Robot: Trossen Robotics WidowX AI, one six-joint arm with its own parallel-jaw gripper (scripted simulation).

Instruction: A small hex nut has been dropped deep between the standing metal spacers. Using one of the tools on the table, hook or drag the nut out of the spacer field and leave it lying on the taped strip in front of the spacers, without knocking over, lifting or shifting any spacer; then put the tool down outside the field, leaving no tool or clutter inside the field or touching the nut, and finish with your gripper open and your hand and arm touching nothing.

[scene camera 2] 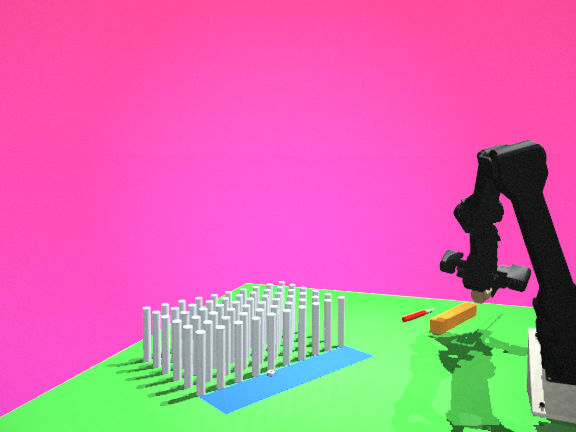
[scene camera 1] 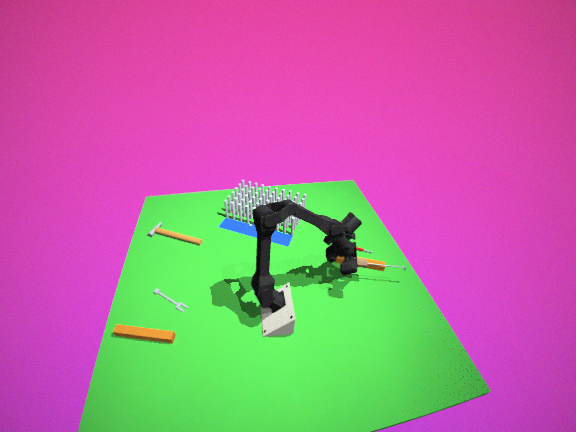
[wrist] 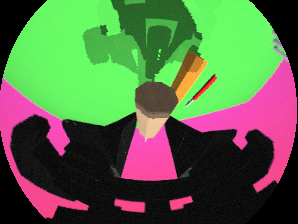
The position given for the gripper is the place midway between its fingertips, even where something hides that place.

Note:
The gripper (scene camera 2: 483,294) carries a hook tool (wrist: 155,101). Further things: an orange block (scene camera 1: 150,334) and an orange block (scene camera 2: 442,323).
The gripper also shows in scene camera 1 (scene camera 1: 356,263) and in the wrist view (wrist: 151,116).

